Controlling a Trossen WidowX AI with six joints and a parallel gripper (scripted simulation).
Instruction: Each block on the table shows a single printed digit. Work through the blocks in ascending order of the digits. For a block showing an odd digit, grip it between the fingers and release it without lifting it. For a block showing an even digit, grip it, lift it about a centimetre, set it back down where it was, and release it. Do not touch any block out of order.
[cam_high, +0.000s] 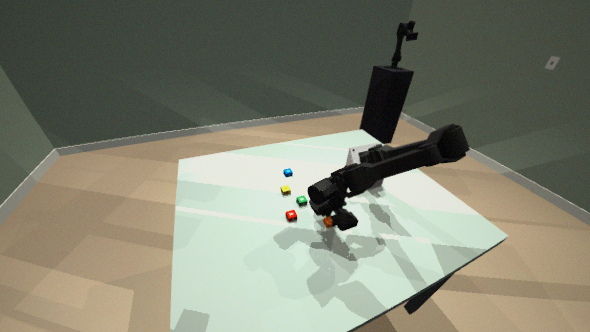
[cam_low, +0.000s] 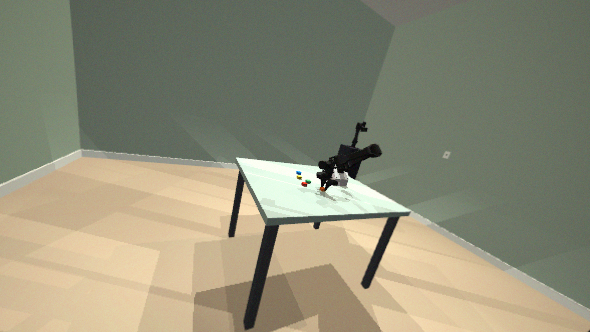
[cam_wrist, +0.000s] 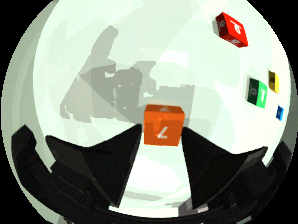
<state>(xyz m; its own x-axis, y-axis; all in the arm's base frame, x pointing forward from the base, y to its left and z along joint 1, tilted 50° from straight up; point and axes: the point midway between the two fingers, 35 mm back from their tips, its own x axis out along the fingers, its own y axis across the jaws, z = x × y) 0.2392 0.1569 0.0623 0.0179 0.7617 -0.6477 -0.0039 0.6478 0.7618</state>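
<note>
The orange block lies right at my gripper tip. Also, from my gripper tip: yellow block (210 mm to the right, 90 mm ahead); then green block (130 mm to the right, 50 mm ahead); then red block (120 mm ahead, 70 mm to the right).
</note>
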